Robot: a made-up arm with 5 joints.
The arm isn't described. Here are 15 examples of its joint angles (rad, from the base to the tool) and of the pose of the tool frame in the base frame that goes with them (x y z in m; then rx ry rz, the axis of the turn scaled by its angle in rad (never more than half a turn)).
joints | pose
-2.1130 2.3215 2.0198 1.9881 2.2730 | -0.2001 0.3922 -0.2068 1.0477 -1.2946 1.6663
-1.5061 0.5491 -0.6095 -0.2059 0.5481 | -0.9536 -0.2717 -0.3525 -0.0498 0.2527 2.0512
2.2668 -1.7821 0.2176 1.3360 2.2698 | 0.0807 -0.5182 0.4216 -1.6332 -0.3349 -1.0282
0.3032 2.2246 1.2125 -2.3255 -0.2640 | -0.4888 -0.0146 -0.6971 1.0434 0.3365 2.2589
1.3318 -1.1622 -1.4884 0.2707 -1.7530 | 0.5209 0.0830 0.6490 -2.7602 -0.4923 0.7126
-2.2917 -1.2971 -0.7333 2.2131 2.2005 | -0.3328 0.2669 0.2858 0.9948 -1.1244 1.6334
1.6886 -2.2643 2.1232 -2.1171 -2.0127 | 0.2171 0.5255 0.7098 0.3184 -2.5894 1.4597
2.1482 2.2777 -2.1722 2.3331 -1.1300 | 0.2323 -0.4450 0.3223 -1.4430 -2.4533 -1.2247
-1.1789 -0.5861 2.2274 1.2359 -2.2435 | -0.4219 0.5742 0.2009 1.0596 -1.1949 0.1858
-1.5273 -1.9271 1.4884 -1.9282 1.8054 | -0.1489 -0.5132 0.8799 -0.6434 -2.1363 -1.4763
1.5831 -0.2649 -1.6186 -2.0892 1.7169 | 0.0338 0.4544 0.1206 1.2947 -1.2130 1.9552
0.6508 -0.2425 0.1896 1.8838 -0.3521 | 0.8438 0.4693 0.4966 -0.2531 -1.9343 -0.7273
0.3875 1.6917 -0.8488 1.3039 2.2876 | 0.4441 0.1988 -0.4211 -1.6977 0.5211 2.0311
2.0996 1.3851 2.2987 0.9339 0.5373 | 0.2096 -0.3921 0.0625 -0.2840 2.5001 1.3797
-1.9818 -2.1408 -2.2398 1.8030 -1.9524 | -0.5691 0.1780 0.1065 1.5926 -0.7514 1.6668
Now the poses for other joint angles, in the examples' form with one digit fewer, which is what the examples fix.
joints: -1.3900 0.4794 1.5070 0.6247 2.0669
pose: -0.302 0.084 -0.023 2.107 -0.278 -1.233
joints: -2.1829 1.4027 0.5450 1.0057 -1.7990
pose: -0.499 0.055 -0.303 1.369 -1.389 1.223
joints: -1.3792 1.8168 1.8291 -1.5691 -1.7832
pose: -0.307 -0.575 -0.376 -0.484 1.805 1.677
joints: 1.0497 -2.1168 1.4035 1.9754 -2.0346
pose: 0.164 -0.326 0.615 -1.448 1.607 1.408
